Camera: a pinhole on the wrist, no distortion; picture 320 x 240 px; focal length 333.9 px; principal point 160.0 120.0 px. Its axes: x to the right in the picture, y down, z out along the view. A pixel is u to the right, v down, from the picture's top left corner.
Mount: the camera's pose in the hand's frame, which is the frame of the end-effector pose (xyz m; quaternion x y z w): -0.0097 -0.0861 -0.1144 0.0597 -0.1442 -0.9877 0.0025
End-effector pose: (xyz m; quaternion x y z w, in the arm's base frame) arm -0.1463 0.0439 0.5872 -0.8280 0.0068 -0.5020 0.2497
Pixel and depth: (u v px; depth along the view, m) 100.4 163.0 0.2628
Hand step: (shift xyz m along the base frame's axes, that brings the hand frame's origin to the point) 0.1182 0.0973 -0.0337
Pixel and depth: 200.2 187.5 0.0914
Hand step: -0.0540 0.0671 0.0153
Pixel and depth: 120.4 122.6 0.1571
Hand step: 0.0164 0.0548 -0.0044
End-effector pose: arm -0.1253 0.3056 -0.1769 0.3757 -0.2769 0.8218 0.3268
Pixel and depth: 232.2 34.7 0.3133
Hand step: 0.0654 -0.1939 -0.0205
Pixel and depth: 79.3 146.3 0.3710
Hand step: 0.0996 -0.1647 0.1745
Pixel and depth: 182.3 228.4 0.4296
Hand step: 0.2633 -0.1995 0.1346
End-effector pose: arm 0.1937 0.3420 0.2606 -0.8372 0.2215 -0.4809 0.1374
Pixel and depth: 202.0 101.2 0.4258
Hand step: 0.1771 0.0125 -0.2481
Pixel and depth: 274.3 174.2 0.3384
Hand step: 0.1195 0.1257 -0.2080
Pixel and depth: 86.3 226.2 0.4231
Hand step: 0.3280 0.0701 -0.1044
